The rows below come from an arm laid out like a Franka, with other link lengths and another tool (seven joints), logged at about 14 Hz.
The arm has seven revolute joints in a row. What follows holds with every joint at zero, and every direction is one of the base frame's.
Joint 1 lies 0.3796 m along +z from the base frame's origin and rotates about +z.
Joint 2 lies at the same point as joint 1 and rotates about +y.
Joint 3 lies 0.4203 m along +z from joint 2 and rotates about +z.
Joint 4 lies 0.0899 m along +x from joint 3 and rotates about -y.
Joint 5 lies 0.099 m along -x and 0.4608 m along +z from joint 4 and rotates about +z.
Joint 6 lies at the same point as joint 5 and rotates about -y.
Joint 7 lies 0.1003 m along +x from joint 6 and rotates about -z.
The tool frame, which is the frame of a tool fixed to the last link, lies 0.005 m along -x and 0.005 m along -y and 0.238 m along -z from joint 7; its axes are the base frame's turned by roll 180, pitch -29.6 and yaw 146.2 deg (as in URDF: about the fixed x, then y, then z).
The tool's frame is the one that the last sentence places.
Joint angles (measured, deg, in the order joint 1, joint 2, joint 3, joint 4, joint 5, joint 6, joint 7), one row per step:
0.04, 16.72, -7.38, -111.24, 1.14, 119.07, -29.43
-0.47, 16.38, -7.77, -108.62, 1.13, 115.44, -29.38
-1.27, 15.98, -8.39, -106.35, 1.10, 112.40, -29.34
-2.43, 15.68, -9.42, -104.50, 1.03, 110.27, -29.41
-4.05, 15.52, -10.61, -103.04, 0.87, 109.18, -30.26
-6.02, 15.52, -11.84, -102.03, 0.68, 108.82, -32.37
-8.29, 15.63, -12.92, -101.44, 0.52, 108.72, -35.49
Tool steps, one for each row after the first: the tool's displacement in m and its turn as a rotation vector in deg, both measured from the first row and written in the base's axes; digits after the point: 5 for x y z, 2 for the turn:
0.00341, -0.01040, 0.02285, 0.05, 0.66, -0.91
0.00455, -0.02711, 0.04457, -0.01, 1.02, -2.31
0.00349, -0.05332, 0.06285, -0.26, 1.01, -4.33
0.00083, -0.08771, 0.07734, -0.62, 0.53, -6.15
-0.00503, -0.12702, 0.08682, -0.92, -0.04, -7.10
-0.01533, -0.16754, 0.09147, -1.00, -0.32, -7.23

